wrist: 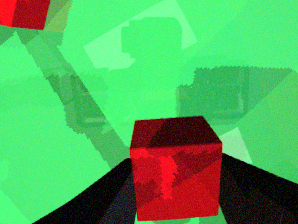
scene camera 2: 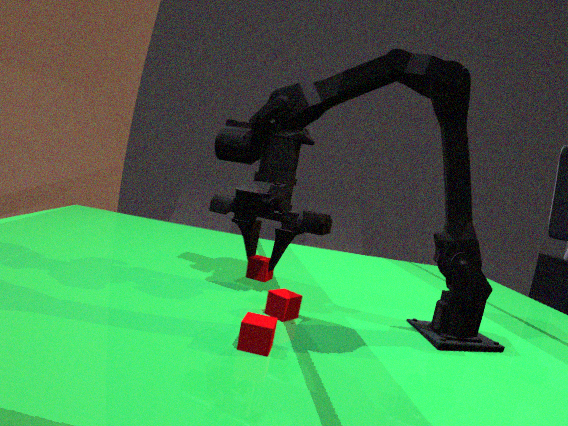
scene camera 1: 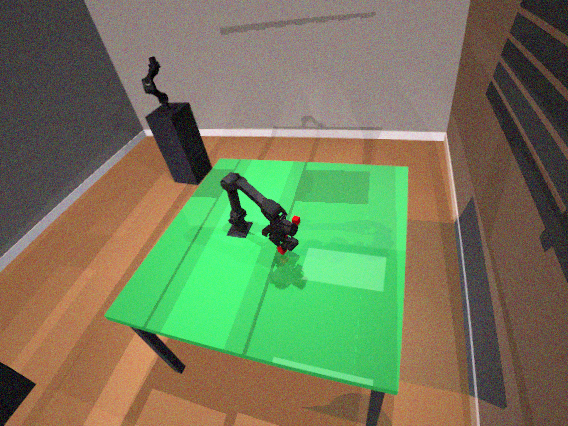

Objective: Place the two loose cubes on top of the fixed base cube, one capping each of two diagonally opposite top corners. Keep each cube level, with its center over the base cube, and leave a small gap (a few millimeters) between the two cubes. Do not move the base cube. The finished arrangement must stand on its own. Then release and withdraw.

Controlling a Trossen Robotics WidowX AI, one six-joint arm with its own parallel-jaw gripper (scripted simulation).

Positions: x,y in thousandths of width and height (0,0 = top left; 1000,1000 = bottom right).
Scene:
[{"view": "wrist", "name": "my gripper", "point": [582,739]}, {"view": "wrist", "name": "red cube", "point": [592,721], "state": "held by my gripper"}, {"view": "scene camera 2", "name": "my gripper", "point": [459,628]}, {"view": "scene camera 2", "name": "red cube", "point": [452,785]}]

